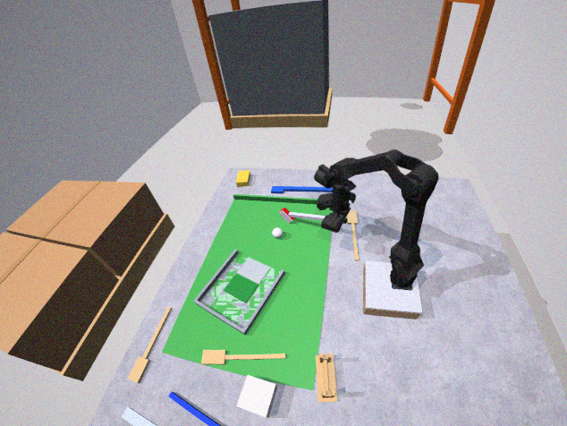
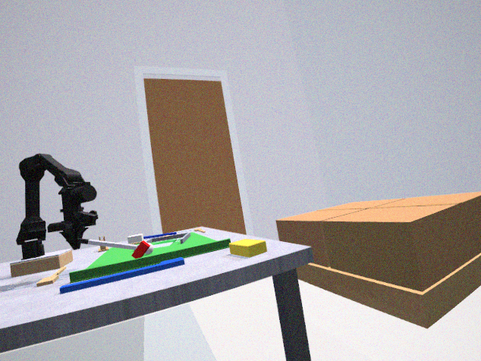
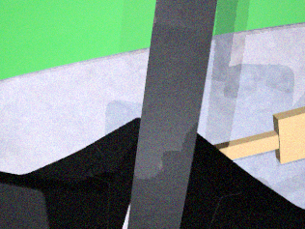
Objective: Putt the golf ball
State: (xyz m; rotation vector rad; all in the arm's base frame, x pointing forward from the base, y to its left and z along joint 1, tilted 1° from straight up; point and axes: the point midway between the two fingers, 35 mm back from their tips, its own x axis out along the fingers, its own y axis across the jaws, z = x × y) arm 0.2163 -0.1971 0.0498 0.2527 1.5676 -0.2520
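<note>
My gripper tip is now 11 cm short of the red putter and 3 cm to the left of it. From my gripper tip the other things lie so: wooden stand: 50 cm to the left, 4 cm below, 1 cm behind; then white golf ball: 24 cm ahead, 5 cm below, 2 cm to the left; then green mat: 26 cm ahead, 17 cm to the left, 7 cm below.
</note>
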